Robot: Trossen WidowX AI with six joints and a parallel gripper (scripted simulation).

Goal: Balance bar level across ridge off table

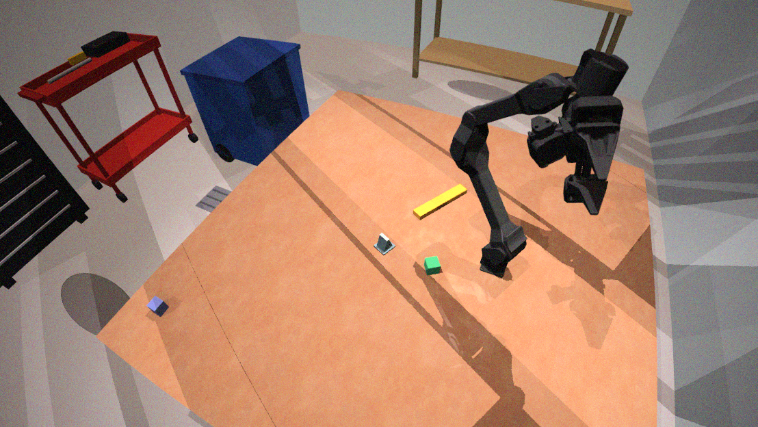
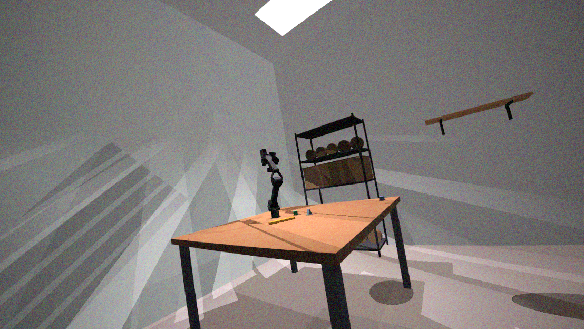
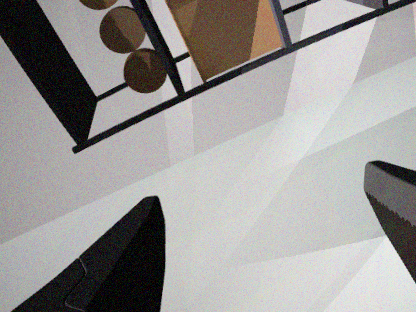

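Now: gripper tip 47 cm above the yellow-orange bar, 36 cm to the left of it and 29 cm short of it. Also, from my gripper tip: green cube 46 cm below, 23 cm ahead, 12 cm to the right; then purple cube 82 cm ahead, 46 cm below, 30 cm to the left.
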